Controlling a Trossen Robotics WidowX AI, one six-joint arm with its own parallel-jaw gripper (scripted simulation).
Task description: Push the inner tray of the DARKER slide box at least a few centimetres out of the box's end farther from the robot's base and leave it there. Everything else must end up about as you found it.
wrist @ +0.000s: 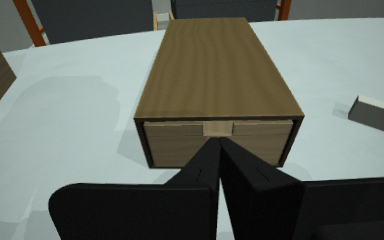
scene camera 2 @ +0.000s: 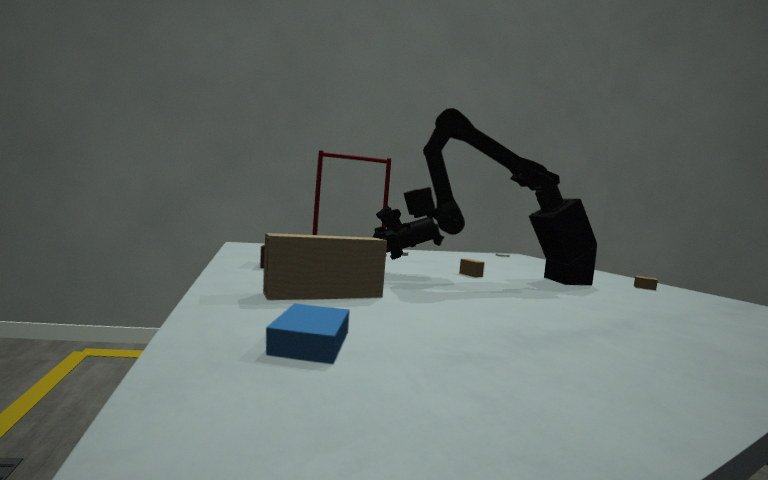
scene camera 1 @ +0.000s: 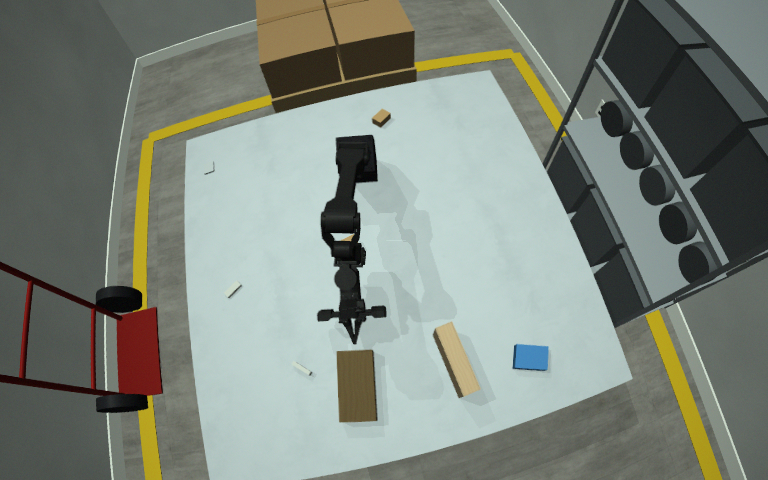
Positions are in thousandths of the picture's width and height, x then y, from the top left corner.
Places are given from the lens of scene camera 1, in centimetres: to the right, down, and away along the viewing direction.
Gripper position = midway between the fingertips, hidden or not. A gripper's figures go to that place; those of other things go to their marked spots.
gripper (scene camera 1: 462, 718): -8, 29, 110
lighter slide box (scene camera 1: 602, 782): 20, 35, 99
darker slide box (scene camera 1: 463, 770): -8, 35, 106
blue block (scene camera 1: 686, 745): 40, 33, 107
